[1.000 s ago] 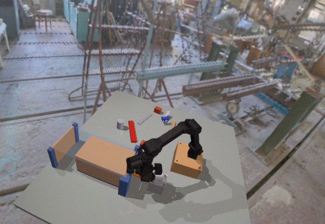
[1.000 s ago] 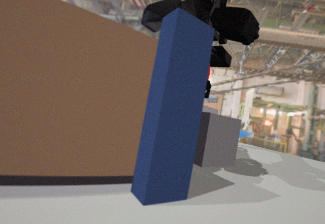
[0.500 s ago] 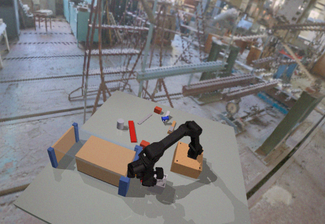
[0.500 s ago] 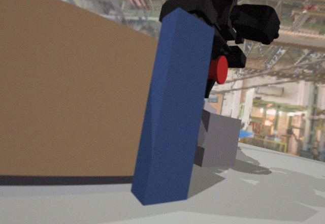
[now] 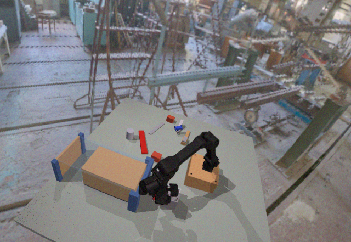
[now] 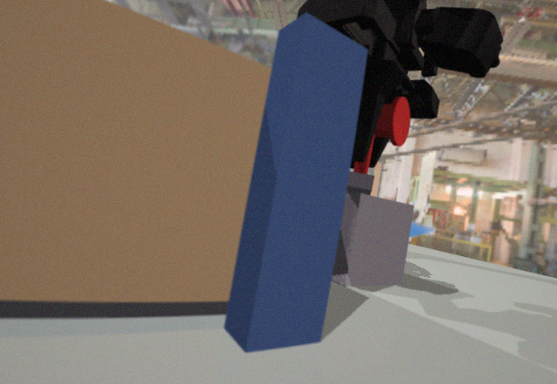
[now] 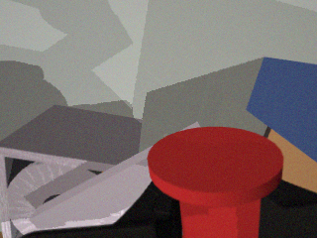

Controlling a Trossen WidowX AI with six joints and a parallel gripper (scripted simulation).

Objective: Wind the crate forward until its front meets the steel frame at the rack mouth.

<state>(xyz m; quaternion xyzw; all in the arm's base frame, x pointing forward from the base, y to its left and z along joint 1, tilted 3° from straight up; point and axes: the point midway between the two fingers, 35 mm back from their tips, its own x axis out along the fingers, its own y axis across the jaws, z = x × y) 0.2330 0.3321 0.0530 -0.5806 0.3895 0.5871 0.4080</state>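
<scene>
The winch handle with red knob lies 30 mm to the right of my gripper tip, 30 mm behind it and 10 mm below it. From my gripper tip the other things lie so: grey winch: 80 mm to the right, 80 mm below, 80 mm behind; blue steel frame: 90 mm ahead, 60 mm to the right; red bar: 440 mm to the right, 250 mm ahead, 100 mm below.
</scene>
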